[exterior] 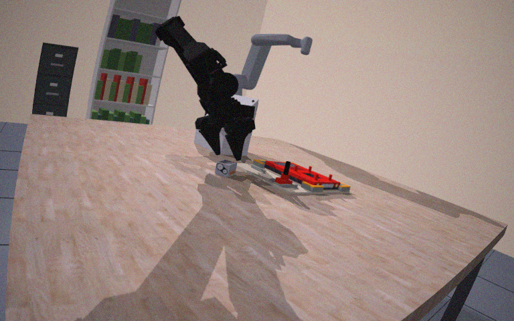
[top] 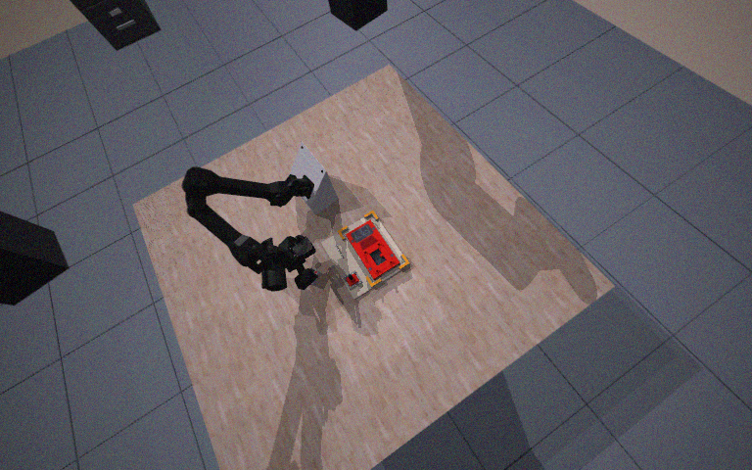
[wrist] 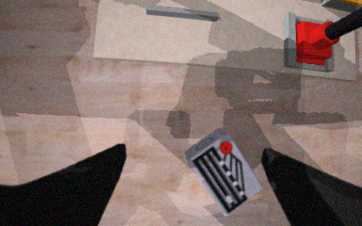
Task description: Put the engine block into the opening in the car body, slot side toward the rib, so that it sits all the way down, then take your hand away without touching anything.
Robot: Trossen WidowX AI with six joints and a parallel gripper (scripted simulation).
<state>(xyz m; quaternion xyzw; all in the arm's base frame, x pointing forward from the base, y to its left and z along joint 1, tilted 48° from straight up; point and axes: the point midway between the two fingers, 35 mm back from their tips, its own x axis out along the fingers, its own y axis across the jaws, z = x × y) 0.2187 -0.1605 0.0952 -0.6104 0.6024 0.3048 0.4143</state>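
Right now the engine block is 2 cm ahead of my gripper tip, 2 cm to the right of it and 2 cm below it.
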